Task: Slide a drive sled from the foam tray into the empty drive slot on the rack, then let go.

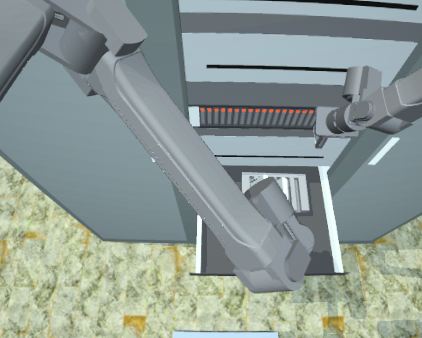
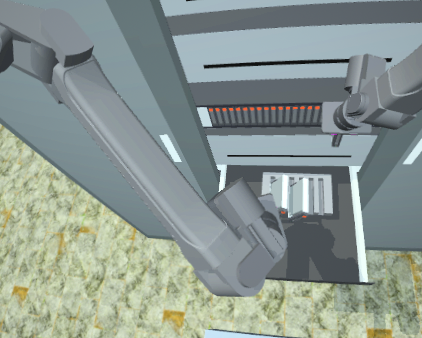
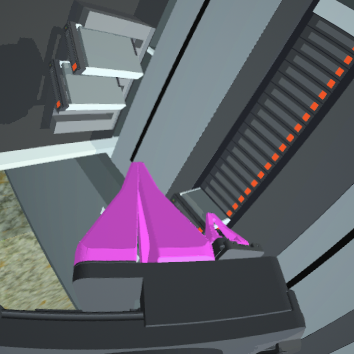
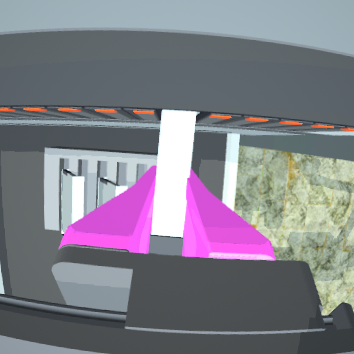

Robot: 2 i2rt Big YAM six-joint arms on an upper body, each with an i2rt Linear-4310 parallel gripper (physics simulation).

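Frame: origin at the left arm's base, x right, y ahead, z up, level; centimetres.
Seen in the pictures: left gripper, between the fingertips: (image 3: 136, 169); right gripper, between the fingertips: (image 1: 323, 125) (image 3: 207, 216) (image 4: 170, 175).
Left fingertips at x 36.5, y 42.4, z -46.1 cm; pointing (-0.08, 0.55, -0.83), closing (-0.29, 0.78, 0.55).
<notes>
Offsets run from my left fingertips to a thing's top centre. "spot": to the spot under its first point.
My right gripper (image 4: 170, 175) (image 3: 207, 216) (image 1: 320, 141) (image 2: 336, 141) is shut on a white drive sled {dx +18.2, dy +26.6, dz +0.3 cm} (image 4: 174, 154) (image 3: 191, 201). It holds the sled end-on at the right end of the rack's drive row {spot: dx +0.7, dy +27.6, dz -3.2 cm} (image 1: 256, 117) (image 2: 263, 115) (image 3: 281, 133). The sled's far end meets a gap between the orange-marked drives. My left gripper (image 3: 136, 169) is shut on nothing, close beside the right gripper and away from the tray. The foam tray (image 1: 304, 201) (image 2: 328, 201) (image 4: 53, 189) lies below the row and holds two more sleds {dx +3.9, dy +14.9, dz -23.2 cm} (image 3: 105, 49) {dx +9.9, dy +13.9, dz -23.2 cm} (image 3: 91, 91).
The tray rests on a dark pulled-out shelf with white side rails {spot: dx +28.7, dy +8.7, dz -30.8 cm} (image 1: 333, 218) (image 2: 357, 218). A large grey arm link (image 1: 183, 144) (image 2: 142, 167) crosses in front of the rack and covers part of the tray. Grey cabinet walls flank the rack. The floor below is stone-patterned.
</notes>
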